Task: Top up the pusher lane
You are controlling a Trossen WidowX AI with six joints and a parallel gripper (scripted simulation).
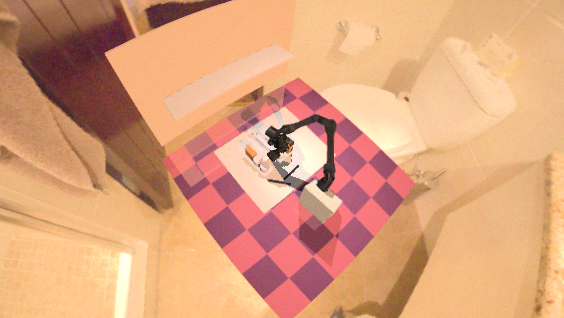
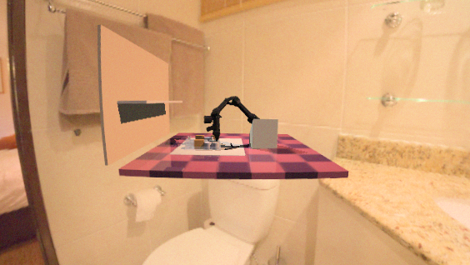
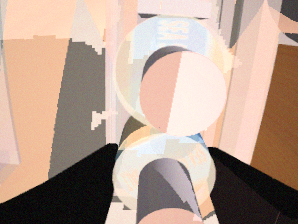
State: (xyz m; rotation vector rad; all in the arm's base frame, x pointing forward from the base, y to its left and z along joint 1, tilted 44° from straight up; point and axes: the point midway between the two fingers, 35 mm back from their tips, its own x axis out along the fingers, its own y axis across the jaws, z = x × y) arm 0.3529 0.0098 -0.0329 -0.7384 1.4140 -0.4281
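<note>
Now: the white mat 4 cm ahead of my gripper tip and 3 cm below it. Round my gripper tip: lane rack 14 cm ahead, 5 cm to the left, 2 cm below; peach wall panel 61 cm ahead, 4 cm to the left, 36 cm above.
</note>
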